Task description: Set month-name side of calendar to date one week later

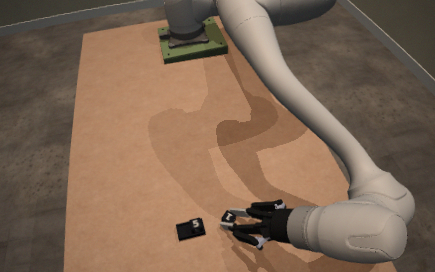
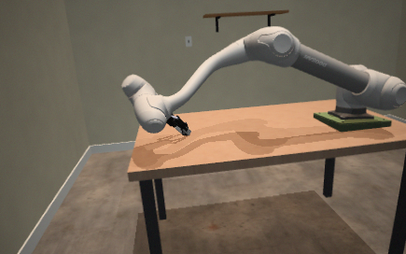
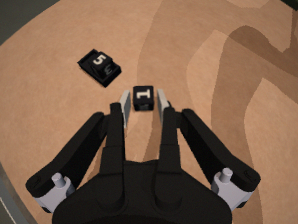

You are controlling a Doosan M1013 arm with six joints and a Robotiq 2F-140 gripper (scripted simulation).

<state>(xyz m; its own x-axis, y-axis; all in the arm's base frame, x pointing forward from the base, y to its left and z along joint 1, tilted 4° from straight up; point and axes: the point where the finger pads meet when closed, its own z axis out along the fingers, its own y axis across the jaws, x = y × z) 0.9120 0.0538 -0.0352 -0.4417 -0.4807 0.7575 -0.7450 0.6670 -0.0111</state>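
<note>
Now: the black cube 10 mm behind my hand, 10 mm to the right of it and 20 mm below it.
</note>
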